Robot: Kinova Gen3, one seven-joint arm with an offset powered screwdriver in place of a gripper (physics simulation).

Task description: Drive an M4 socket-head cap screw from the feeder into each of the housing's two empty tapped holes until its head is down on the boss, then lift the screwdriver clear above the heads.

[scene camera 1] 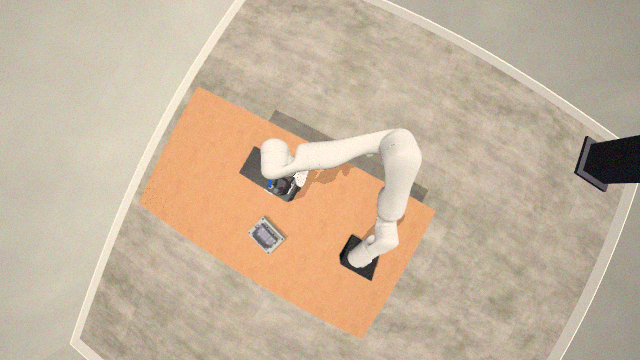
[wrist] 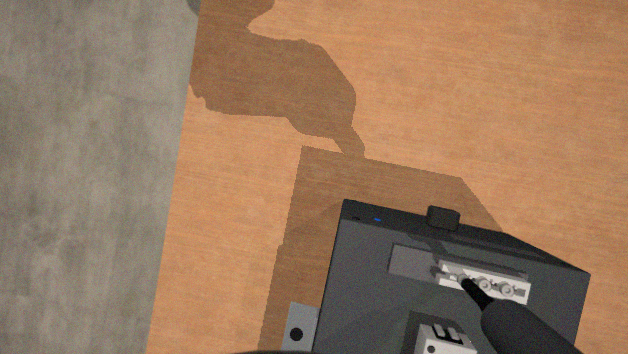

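The dark screw feeder (scene camera 1: 251, 167) (wrist: 370, 280) stands on the table, partly under the arm in the scene view. On its top, a pale rail (wrist: 524, 296) holds socket-head screws; two heads (wrist: 484, 285) (wrist: 507, 289) show to the right of the bit. My screwdriver (wrist: 465, 283) has its black bit tip over the leftmost screw head in the rail, very close to it or touching; I cannot tell whether it has a screw. The scene view hides the tip. The grey housing (scene camera 1: 266, 235) lies apart from the feeder; its holes are too small to read.
The orange table (scene camera 1: 210, 220) carries the arm's black base plate (scene camera 1: 371, 272) at the right. A pale slotted block (wrist: 447, 345) sits on the feeder near the screwdriver body. A grey tab (wrist: 302, 317) sticks out beside the feeder. A black post (scene camera 1: 612, 162) is beyond the table.
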